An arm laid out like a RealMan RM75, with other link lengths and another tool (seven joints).
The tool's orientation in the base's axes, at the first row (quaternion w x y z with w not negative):
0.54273, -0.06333, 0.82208, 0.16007
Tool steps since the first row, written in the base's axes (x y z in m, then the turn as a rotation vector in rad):
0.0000, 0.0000, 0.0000, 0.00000, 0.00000, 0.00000
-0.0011, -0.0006, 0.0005, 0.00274, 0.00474, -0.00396
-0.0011, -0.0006, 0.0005, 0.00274, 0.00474, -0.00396
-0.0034, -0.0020, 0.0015, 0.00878, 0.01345, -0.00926
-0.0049, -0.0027, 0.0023, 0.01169, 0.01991, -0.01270
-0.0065, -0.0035, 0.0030, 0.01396, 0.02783, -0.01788
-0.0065, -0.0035, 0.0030, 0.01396, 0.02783, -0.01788
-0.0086, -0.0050, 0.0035, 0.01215, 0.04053, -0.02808
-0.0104, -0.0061, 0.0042, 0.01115, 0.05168, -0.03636
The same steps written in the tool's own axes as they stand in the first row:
0.0000, 0.0000, 0.0000, 0.00000, 0.00000, 0.00000
-0.0001, -0.0002, -0.0013, 0.00284, 0.00293, 0.00539
-0.0001, -0.0002, -0.0013, 0.00284, 0.00293, 0.00539
-0.0001, -0.0006, -0.0042, 0.00585, 0.00841, 0.01545
-0.0003, -0.0007, -0.0060, 0.00827, 0.01301, 0.02137
-0.0004, -0.0009, -0.0079, 0.01263, 0.01882, 0.02784
-0.0004, -0.0009, -0.0079, 0.01263, 0.01882, 0.02784
-0.0001, -0.0016, -0.0104, 0.02355, 0.02929, 0.03415
-0.0001, -0.0020, -0.0126, 0.03229, 0.03845, 0.03995

